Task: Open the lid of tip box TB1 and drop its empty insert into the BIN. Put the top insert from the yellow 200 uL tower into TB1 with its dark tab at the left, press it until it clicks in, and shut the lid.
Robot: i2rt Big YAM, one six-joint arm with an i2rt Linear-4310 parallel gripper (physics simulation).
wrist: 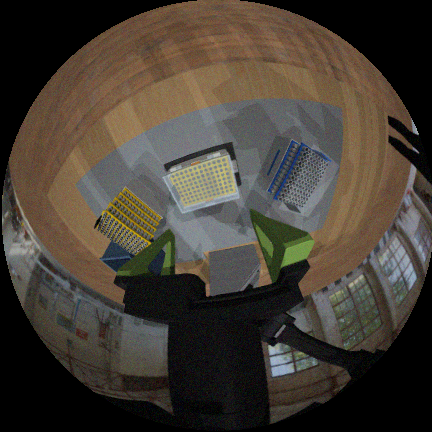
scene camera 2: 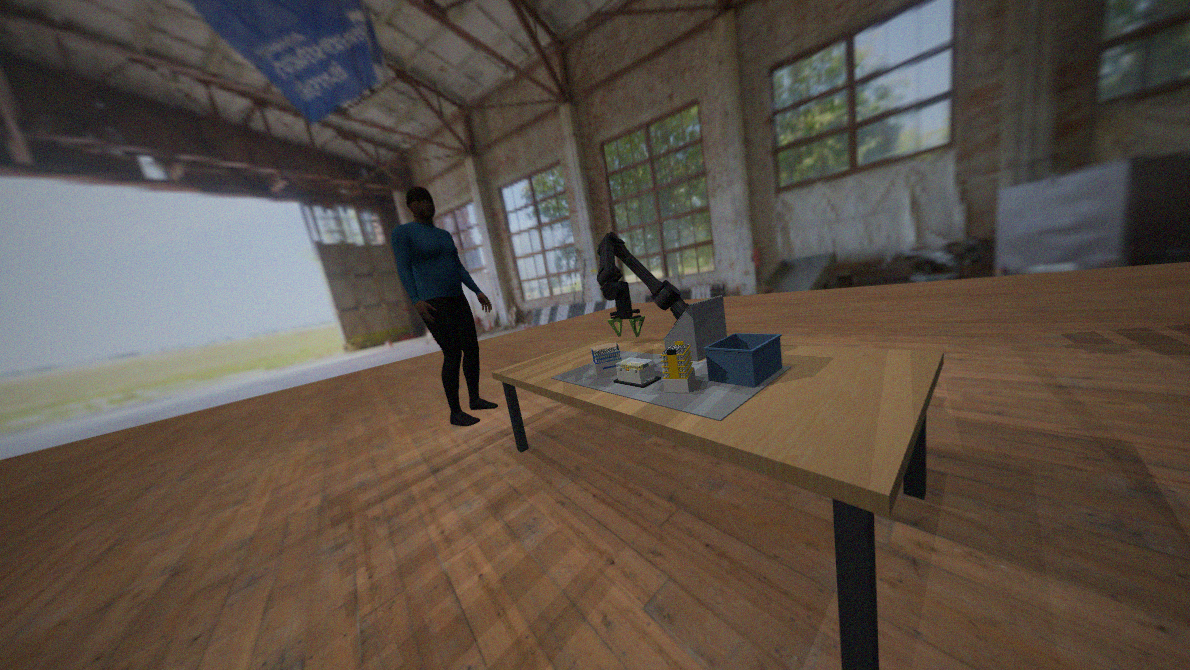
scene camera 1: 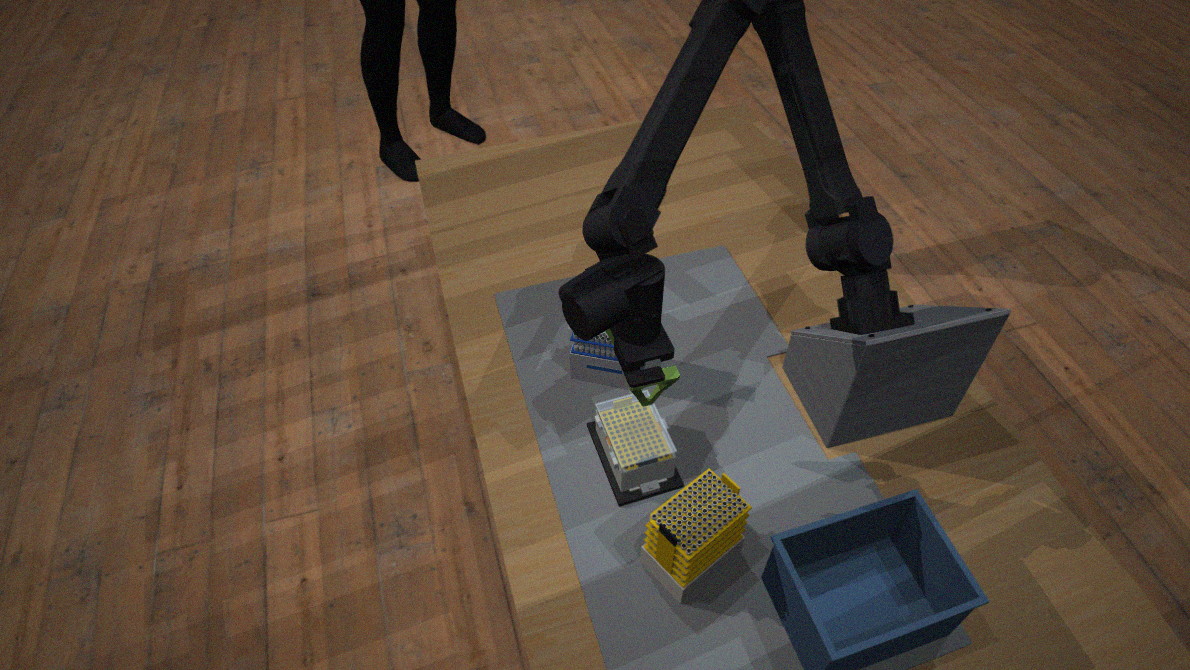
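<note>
Tip box TB1 (scene camera 1: 637, 436) (scene camera 2: 636, 372) (wrist: 205, 182) stands in a dark holder, and a yellow insert shows through its clear lid, which looks shut. The yellow tower (scene camera 1: 699, 517) (scene camera 2: 677, 367) (wrist: 129, 220) stands beside it on a pale base; its top insert has a dark tab (scene camera 1: 668, 535) at one end. The blue BIN (scene camera 1: 801, 603) (scene camera 2: 734, 367) (wrist: 118, 256) stands beyond the tower; its inside is partly visible in the first scene view. My gripper (scene camera 2: 627, 334) (wrist: 208, 223) is open and empty, high above the mat, near TB1 and the blue tower. In the first scene view, one finger is mostly hidden.
A tower with blue inserts (scene camera 1: 594, 349) (scene camera 2: 606, 357) (wrist: 303, 178) stands on the other side of TB1. The arm's grey wedge-shaped base (scene camera 1: 903, 378) (scene camera 2: 707, 324) (wrist: 233, 270) stands beside the grey mat (scene camera 1: 749, 432). A person (scene camera 2: 438, 266) stands past the table's end.
</note>
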